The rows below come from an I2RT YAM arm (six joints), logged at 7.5 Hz.
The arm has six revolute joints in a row. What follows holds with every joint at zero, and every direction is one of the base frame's. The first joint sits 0.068 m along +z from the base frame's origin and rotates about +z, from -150 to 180 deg. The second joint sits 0.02 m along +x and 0.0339 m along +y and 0.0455 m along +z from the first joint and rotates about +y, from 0 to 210 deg. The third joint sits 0.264 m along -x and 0.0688 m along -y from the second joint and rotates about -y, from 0 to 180 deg. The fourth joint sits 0.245 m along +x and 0.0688 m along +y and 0.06 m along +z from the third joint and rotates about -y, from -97 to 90 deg. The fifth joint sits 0.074 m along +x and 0.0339 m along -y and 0.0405 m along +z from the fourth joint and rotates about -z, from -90 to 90 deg. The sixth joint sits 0.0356 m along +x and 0.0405 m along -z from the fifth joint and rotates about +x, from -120 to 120 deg. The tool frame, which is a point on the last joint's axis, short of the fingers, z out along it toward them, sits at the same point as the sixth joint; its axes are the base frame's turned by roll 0, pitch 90 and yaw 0 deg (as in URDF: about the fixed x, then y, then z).
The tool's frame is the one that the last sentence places.
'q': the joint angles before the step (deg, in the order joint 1, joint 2, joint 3, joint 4, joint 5, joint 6). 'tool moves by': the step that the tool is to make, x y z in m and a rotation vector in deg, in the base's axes. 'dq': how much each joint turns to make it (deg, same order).
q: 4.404, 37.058, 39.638, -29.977, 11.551, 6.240
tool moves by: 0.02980, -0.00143, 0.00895, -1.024, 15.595, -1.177
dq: -1.201, 13.684, 10.820, -12.765, -0.021, 0.001
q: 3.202, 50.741, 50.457, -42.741, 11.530, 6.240
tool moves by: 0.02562, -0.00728, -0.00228, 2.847, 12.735, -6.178
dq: -2.471, 11.104, 7.867, -10.402, -0.110, 5.048
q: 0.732, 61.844, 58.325, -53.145, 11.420, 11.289
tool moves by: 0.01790, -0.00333, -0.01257, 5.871, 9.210, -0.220
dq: -1.858, 7.409, 3.366, -5.399, -5.902, 1.376
